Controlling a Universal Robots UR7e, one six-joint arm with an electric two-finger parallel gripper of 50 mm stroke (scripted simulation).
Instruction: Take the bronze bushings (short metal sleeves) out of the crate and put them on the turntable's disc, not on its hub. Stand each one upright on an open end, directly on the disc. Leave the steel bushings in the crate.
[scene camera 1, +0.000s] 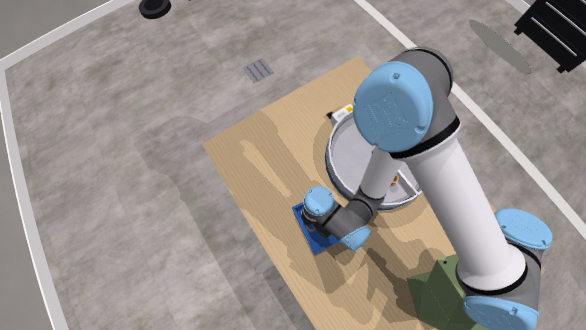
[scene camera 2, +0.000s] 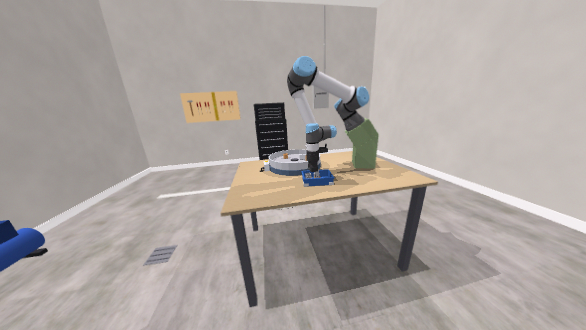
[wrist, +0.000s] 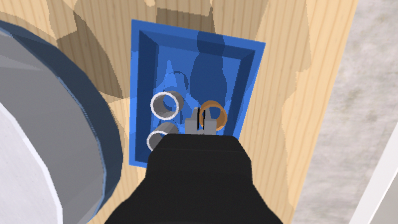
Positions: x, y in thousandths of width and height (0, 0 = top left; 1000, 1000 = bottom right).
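Note:
A blue crate (wrist: 506, 297) is here, and so is my gripper (wrist: 506, 511). I can see a turntable disc (scene camera 1: 598, 462) as well.

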